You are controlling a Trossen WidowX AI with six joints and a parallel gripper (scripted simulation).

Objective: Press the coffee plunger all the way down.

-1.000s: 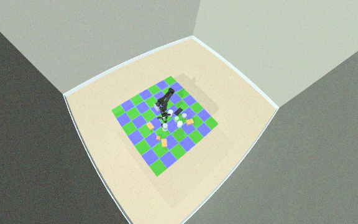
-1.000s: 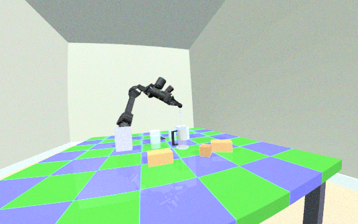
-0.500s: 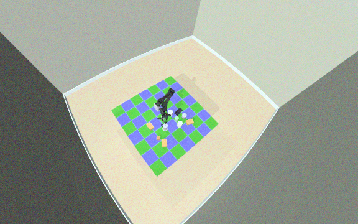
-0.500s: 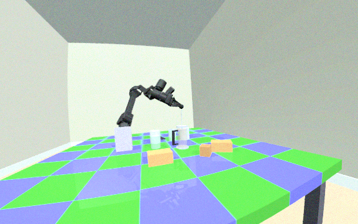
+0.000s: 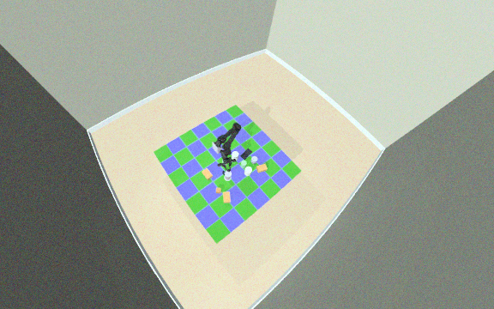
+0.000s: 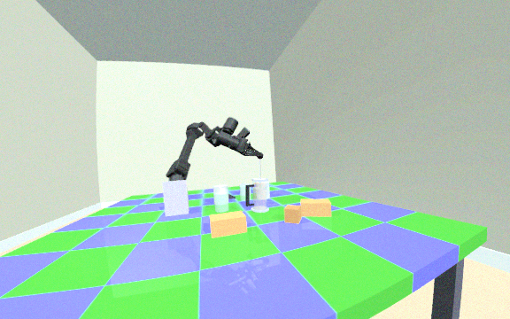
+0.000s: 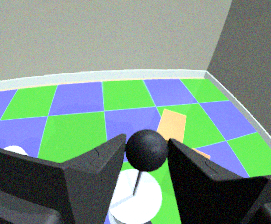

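My gripper tip is 30 mm past the coffee press and 120 mm above it.
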